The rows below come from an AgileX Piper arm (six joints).
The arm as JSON. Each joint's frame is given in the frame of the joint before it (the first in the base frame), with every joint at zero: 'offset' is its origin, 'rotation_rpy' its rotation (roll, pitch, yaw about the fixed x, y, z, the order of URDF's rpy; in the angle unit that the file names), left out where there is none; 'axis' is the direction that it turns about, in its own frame. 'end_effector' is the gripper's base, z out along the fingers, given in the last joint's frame.
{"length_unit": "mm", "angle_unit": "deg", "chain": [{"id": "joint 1", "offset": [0.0, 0.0, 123.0], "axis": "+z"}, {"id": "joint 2", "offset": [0.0, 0.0, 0.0], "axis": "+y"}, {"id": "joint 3", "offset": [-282.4, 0.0, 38.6], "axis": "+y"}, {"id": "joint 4", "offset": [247.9, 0.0, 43.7], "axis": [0.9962, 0.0, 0.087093]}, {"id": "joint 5", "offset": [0.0, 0.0, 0.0], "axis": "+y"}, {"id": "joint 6", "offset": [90.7, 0.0, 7.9], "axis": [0.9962, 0.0, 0.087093]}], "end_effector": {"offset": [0.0, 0.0, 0.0], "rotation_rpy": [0.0, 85.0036, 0.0]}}
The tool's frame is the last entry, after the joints.
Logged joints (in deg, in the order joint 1, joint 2, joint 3, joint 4, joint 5, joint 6), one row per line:
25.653 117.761 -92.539 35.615 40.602 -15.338
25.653 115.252 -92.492 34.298 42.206 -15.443
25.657 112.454 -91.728 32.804 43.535 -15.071
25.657 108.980 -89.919 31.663 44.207 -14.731
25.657 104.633 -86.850 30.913 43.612 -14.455
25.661 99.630 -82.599 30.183 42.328 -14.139
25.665 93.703 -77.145 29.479 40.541 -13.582
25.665 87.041 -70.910 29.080 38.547 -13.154
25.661 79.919 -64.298 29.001 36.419 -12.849
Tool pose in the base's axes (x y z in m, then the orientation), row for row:
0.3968 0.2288 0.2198 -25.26 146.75 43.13
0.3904 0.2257 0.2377 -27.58 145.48 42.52
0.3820 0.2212 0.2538 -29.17 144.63 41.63
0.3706 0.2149 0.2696 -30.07 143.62 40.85
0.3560 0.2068 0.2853 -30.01 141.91 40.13
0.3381 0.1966 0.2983 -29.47 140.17 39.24
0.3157 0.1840 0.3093 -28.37 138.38 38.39
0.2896 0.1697 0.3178 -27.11 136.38 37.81
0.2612 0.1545 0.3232 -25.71 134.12 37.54
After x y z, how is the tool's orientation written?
As a rotation vector, in degrees.
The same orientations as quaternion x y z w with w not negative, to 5 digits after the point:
-0.15908 0.92421 0.27163 0.21620
-0.17446 0.92024 0.26896 0.22448
-0.18514 0.91794 0.26422 0.23087
-0.19169 0.91553 0.26041 0.23926
-0.19283 0.91186 0.25786 0.25462
-0.19099 0.90842 0.25431 0.27134
-0.18553 0.90494 0.25105 0.28918
-0.17898 0.90037 0.24962 0.30821
-0.17145 0.89439 0.25034 0.32864

